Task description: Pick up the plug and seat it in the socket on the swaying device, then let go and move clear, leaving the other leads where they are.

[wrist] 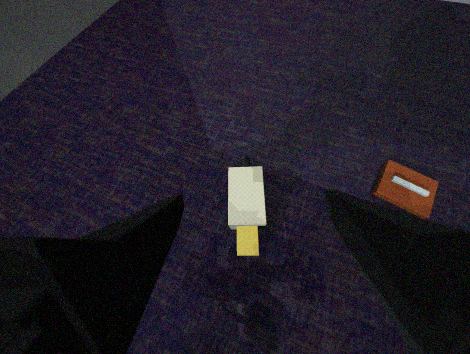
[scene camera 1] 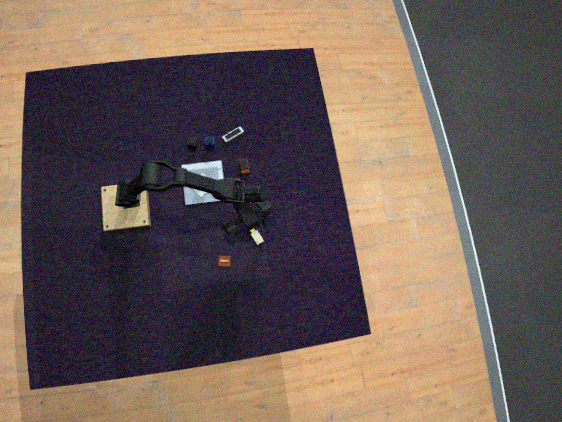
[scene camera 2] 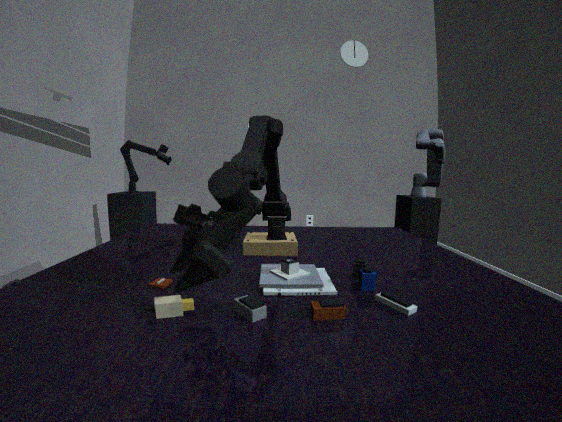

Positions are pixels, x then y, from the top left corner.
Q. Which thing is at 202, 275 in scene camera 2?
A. The gripper.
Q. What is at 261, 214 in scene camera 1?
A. The gripper.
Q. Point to a plug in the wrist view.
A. At 246, 201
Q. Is the gripper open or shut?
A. Open.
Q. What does the gripper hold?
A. Nothing.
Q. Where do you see a plug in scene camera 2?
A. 167, 306
